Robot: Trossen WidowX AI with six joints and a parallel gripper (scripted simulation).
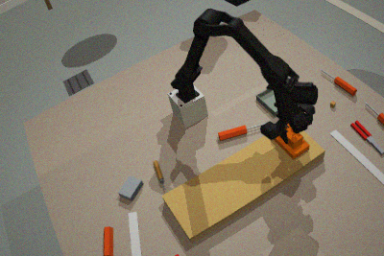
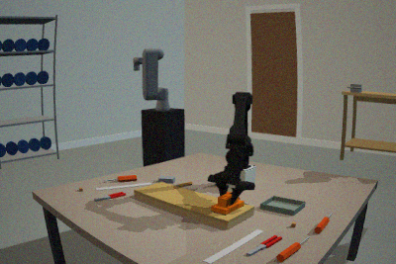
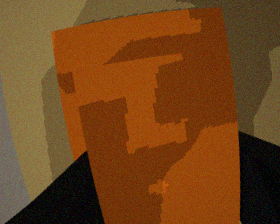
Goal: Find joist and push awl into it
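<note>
My gripper tip is now 210 mm past the grey-green tray, 160 mm to the right of it and 50 mm above it. Round my gripper tip: orange stud finder (20 mm behind, 20 mm above); then grey block (500 mm to the right, 230 mm behind, 50 mm below); then awl (400 mm to the right, 210 mm behind, 60 mm below).
</note>
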